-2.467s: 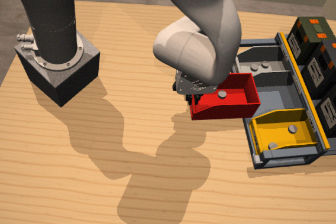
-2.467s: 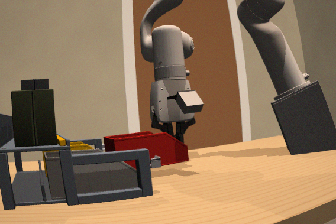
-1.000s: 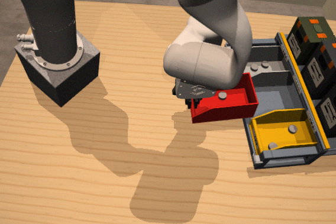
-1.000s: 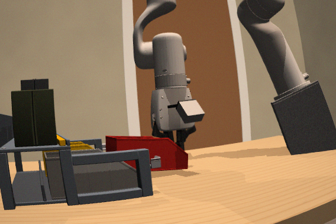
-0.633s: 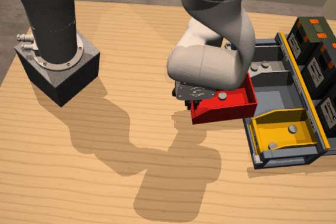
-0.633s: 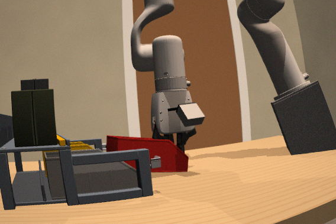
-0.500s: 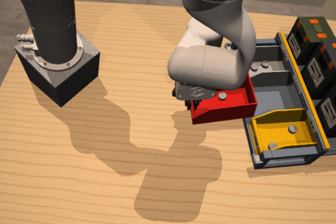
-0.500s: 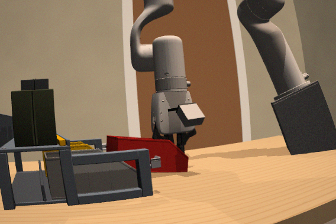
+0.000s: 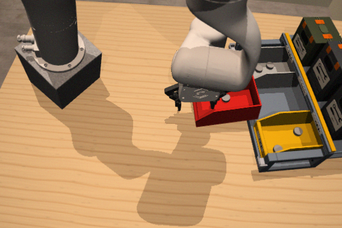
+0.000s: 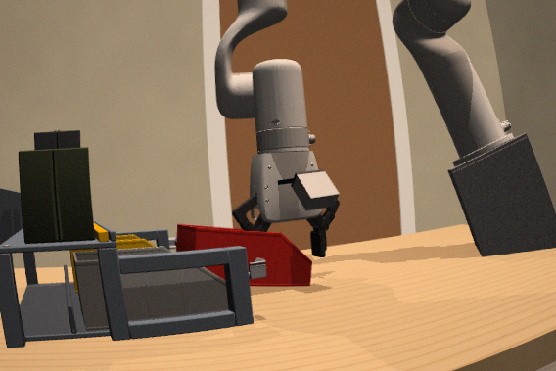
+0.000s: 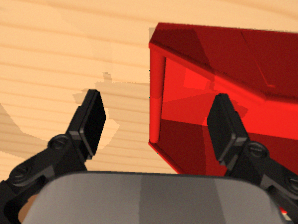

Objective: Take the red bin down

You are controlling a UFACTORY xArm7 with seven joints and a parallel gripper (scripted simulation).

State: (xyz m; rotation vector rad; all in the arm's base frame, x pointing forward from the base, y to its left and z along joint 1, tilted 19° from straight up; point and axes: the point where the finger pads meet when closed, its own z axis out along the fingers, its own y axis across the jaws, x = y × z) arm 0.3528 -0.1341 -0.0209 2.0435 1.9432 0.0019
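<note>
Now: hand 8 cm short of the red open bin, 1 cm to the left of it and 1 cm below it. Round my hand: dark box (35 cm ahead, 9 cm to the left, 11 cm above); then yellow open bin (23 cm ahead, 13 cm to the right).
</note>
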